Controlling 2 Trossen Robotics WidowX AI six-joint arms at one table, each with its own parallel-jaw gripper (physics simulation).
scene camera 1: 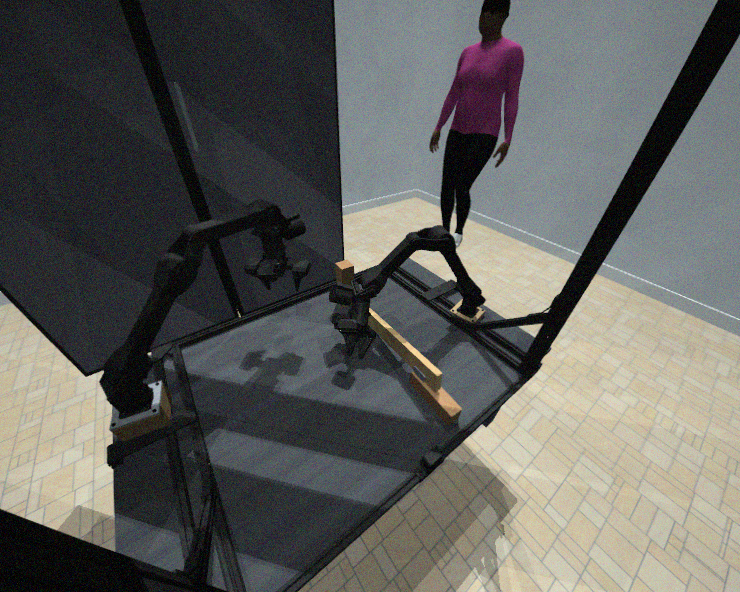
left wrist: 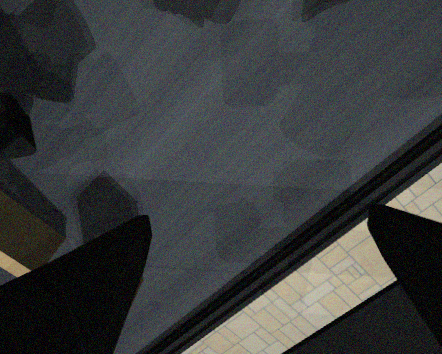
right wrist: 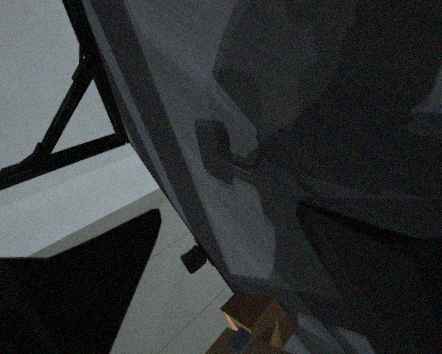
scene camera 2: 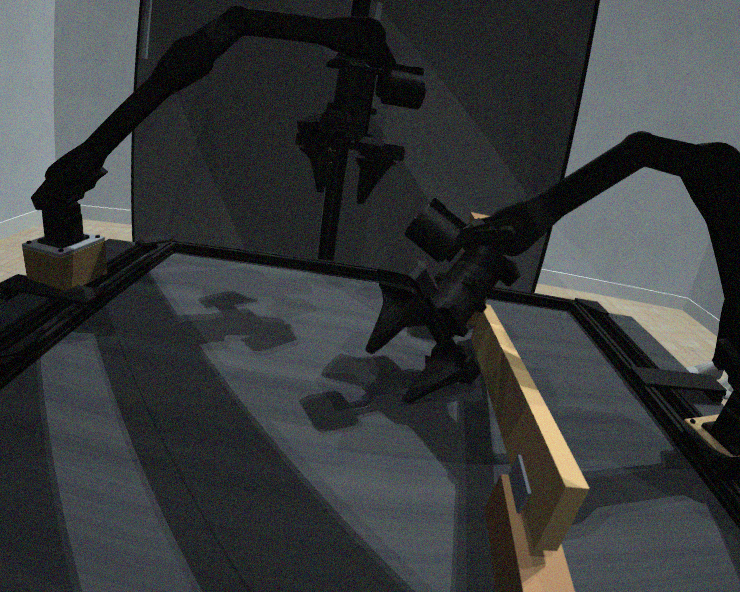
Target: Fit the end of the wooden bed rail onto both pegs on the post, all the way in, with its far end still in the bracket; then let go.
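Frame: origin at the left arm's base, x ahead, y left, z up, level; metres.
Where they show: left gripper, fingertip midpoint: [scene camera 1: 283, 290] [left wrist: 257, 220] [scene camera 2: 339, 197]; right gripper, fingertip midpoint: [scene camera 1: 355, 357] [right wrist: 228, 211] [scene camera 2: 388, 378]; left arm's base, origin of the base link: [scene camera 1: 136, 403] [scene camera 2: 63, 240]; right arm's base, origin of the base link: [scene camera 1: 467, 310] [scene camera 2: 729, 437].
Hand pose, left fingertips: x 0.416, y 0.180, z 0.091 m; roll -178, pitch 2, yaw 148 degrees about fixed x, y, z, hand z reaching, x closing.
Note:
Each offset is from my left fingertips to the top centre of the thing. "spot": to the spot under its first point. Level surfaces: height alone.
The pale wooden rail [scene camera 1: 404, 348] [scene camera 2: 524, 425] runs on edge from behind my right arm towards the front. Its front end is by the grey bracket @(spot: dx +0.271, dy -0.384, dz -0.116 m) [scene camera 1: 417, 372] [scene camera 2: 520, 484] on a wooden block @(dx +0.291, dy -0.446, dz -0.104 m) [scene camera 1: 438, 398] [scene camera 2: 549, 574]. The post @(spot: dx +0.222, dy +0.029, dz -0.008 m) [scene camera 1: 344, 271] stands at the back, mostly hidden by my right arm; the pegs and the rail's post end are hidden. My right gripper [scene camera 1: 359, 353] [scene camera 2: 390, 375] [right wrist: 228, 211] is open, tilted, low over the table left of the rail. My left gripper [scene camera 1: 283, 285] [scene camera 2: 340, 192] [left wrist: 257, 220] is open, high near the back edge, left of the post.
The dark table @(dz -0.177 m) [scene camera 1: 296, 469] has a black raised frame along its edges. A dark panel [scene camera 1: 259, 92] [scene camera 2: 203, 123] stands behind it. Black uprights rise around the table. A person in a magenta top [scene camera 1: 487, 86] stands beyond the table. Shadows of the arms fall on the table.

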